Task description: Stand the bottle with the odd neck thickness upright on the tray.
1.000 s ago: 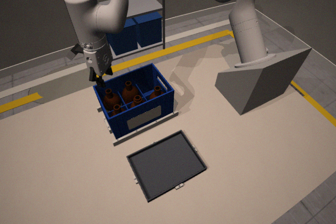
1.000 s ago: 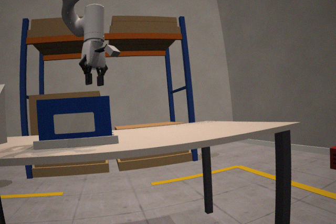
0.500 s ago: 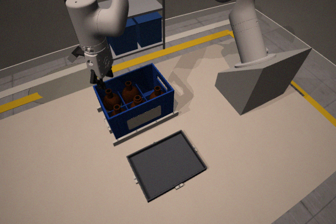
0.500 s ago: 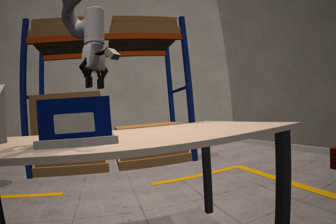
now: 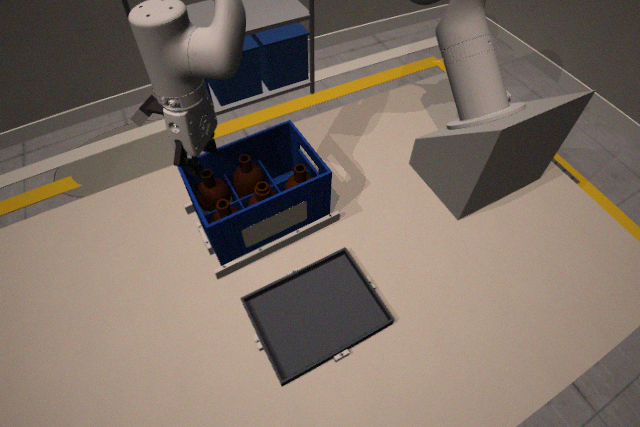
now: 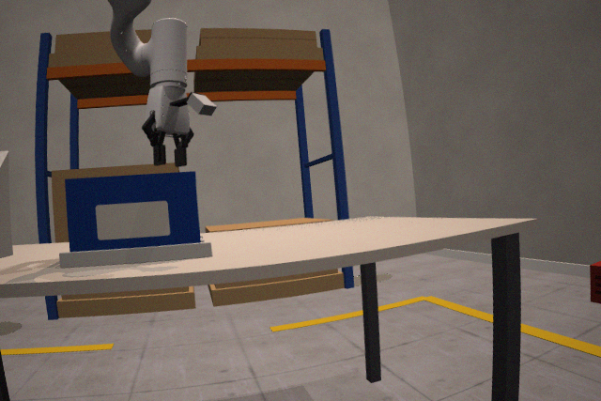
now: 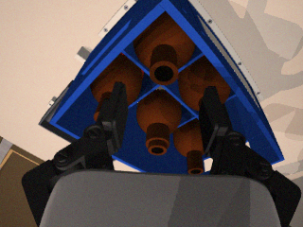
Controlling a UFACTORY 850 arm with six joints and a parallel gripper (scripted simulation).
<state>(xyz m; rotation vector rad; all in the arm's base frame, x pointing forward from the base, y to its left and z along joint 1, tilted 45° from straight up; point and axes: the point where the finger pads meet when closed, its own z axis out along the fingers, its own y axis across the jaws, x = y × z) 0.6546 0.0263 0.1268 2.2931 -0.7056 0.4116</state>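
My gripper is now 13 cm above the crate, 9 cm past it and 3 cm to the right of it. Round my hand: brown bottle (12 cm below, 10 cm behind, 8 cm to the left); then dark grey tray (31 cm to the left, 20 cm below, 13 cm behind).
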